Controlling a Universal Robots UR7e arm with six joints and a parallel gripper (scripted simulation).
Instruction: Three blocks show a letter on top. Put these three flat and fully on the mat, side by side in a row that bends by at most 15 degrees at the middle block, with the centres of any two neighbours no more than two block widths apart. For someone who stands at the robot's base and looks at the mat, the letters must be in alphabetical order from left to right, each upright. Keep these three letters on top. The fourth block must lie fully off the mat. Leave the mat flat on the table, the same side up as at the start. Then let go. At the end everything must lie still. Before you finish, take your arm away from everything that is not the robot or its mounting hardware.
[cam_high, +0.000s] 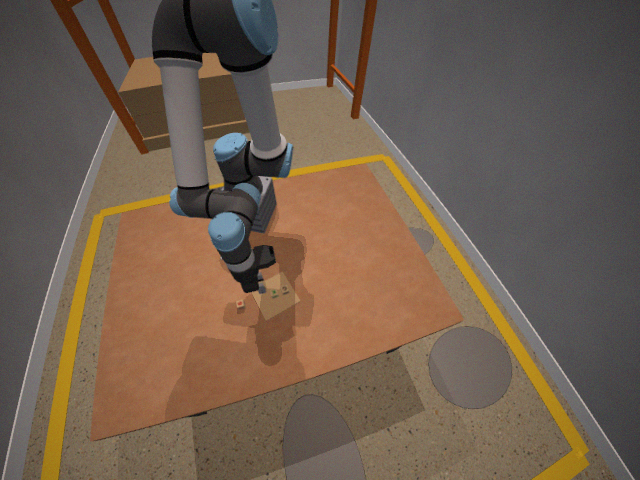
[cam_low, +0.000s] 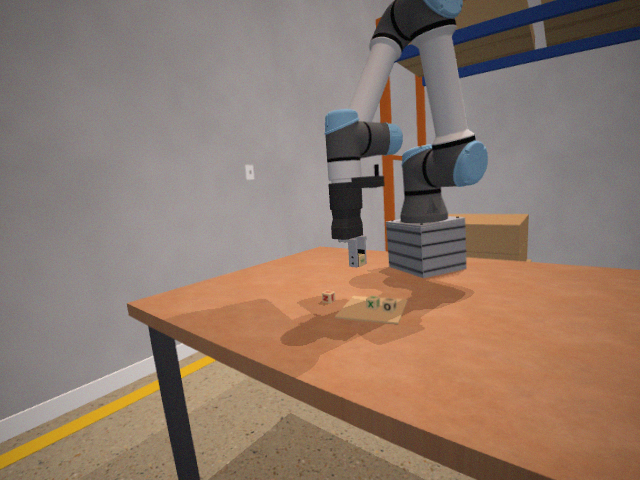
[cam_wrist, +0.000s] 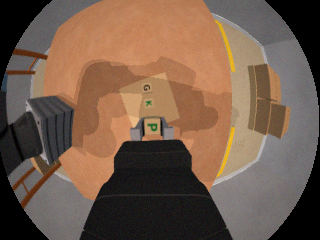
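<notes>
My gripper is now 12 cm above the tan mat, 3 cm to the right of it and 1 cm past it.
</notes>
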